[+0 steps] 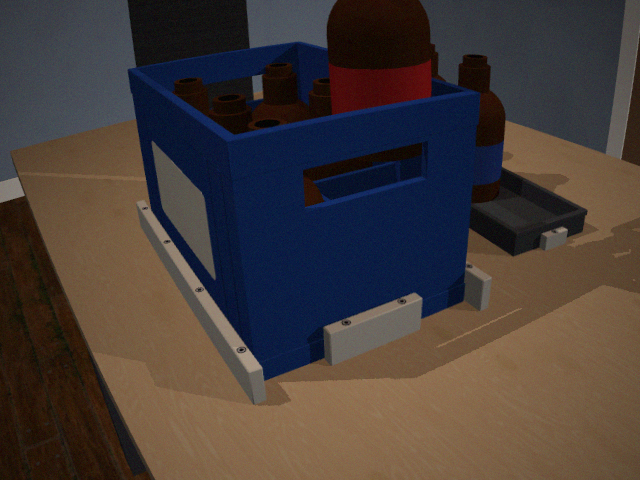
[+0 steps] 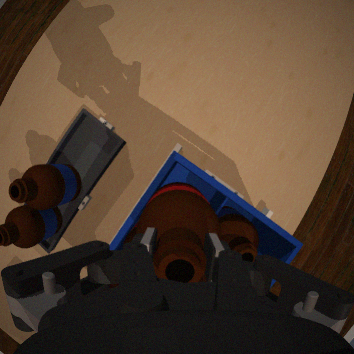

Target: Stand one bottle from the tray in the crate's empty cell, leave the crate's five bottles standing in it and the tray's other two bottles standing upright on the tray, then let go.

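Places are measured from the arm's base along level axes (x right, y ahead, z up), in centimetres.
Pixels of known places: gripper, between the fingertips: [image 2: 179, 243].
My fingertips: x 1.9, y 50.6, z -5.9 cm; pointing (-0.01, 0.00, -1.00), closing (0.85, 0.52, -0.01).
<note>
Ahead of a thing's pixels: the offset from my fingertips to its top centre. "spot": to the spot under its first point.
My gripper [image 2: 179, 243] is shut on the neck of a brown bottle with a red label @[dz +3.2, dx +0.1, dy -0.4 cm] [image 1: 379, 85] [image 2: 177, 215]. The bottle looks upright, its lower part hidden behind the near wall of the blue crate @[dz -7.6, dx +5.1, dy -8.2 cm] [image 1: 356, 248] [image 2: 240, 201]; its base does not show. Several brown bottle necks stand in the crate, among them a front one @[dz -8.8, dx +9.2, dy -8.0 cm] [image 1: 230, 114] and a back one @[dz -8.8, dx +1.0, dy -17.2 cm] [image 1: 279, 88]; one crate bottle @[dz -8.8, dx +9.4, dy +0.4 cm] [image 2: 239, 234] shows right of the held one. Two blue-labelled bottles stand upright on the dark tray @[dz -22.6, dx -18.8, dy -11.7 cm] [image 1: 493, 229] [image 2: 87, 150]: one nearer @[dz -9.1, dx -19.0, dy -11.6 cm] [image 1: 488, 162] [image 2: 47, 185], one farther @[dz -9.1, dx -18.6, dy -20.1 cm] [image 1: 434, 64] [image 2: 30, 226].
Pale screwed-down strips edge the crate: a long one @[spot: dz -22.1, dx +14.8, dy -3.1 cm] [image 1: 199, 289] at its left, a short one @[spot: dz -23.3, dx +4.9, dy +6.6 cm] [image 1: 374, 330] in front and another @[spot: dz -22.9, dx -4.8, dy +6.6 cm] [image 1: 478, 286] at the right corner. A small pale block @[spot: dz -24.0, dx -18.0, dy +2.8 cm] [image 1: 553, 238] touches the tray. The crate walls rise around the held bottle.
</note>
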